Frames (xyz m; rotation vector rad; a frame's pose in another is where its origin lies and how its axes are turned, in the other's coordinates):
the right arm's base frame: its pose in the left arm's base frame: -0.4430 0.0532 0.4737 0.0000 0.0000 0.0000
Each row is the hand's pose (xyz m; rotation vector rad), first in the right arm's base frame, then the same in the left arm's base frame.
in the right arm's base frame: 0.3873 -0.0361 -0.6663 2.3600 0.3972 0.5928
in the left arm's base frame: -0.0557 0.0171 -0.1926 2.3600 0.3972 0.5928
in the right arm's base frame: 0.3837 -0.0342 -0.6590 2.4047 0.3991 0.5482
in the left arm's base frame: -0.0593 0.0190 -0.1853 2.4047 0.3991 0.5482
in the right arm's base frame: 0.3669 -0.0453 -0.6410 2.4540 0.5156 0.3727
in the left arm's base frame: -0.0761 0.0079 -0.1673 2.4540 0.5156 0.3727
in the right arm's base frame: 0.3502 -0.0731 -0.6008 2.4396 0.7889 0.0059
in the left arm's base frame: -0.0928 -0.0199 -0.1271 2.4396 0.7889 0.0059
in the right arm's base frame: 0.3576 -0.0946 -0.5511 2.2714 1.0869 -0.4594
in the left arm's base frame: -0.0854 -0.0414 -0.0774 2.2714 1.0869 -0.4594
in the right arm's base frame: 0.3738 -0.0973 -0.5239 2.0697 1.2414 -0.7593
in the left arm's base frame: -0.0692 -0.0441 -0.0502 2.0697 1.2414 -0.7593
